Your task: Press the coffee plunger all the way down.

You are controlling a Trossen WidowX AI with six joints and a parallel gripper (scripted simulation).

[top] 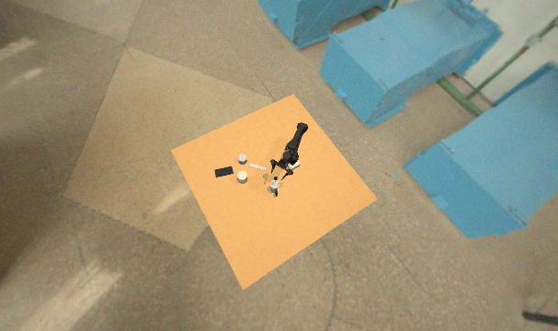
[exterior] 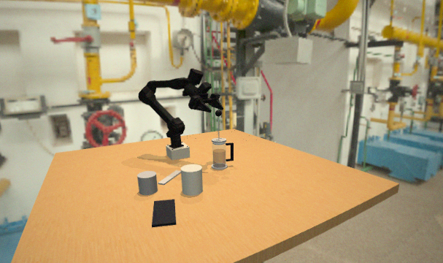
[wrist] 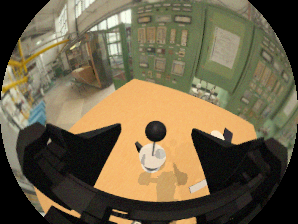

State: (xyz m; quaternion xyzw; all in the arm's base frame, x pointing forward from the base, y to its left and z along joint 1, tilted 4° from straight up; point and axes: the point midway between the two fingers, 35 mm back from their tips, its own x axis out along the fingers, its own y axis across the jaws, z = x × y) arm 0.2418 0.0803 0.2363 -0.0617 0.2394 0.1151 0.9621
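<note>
The glass coffee press is 15 cm below my gripper tip, 2 cm to the left of it and 1 cm ahead of it. From my gripper tip the other things lie so: flat silver bar (27 cm below, 24 cm to the right, 3 cm behind); grey cylinder (37 cm to the right, 24 cm below, 3 cm ahead).
</note>
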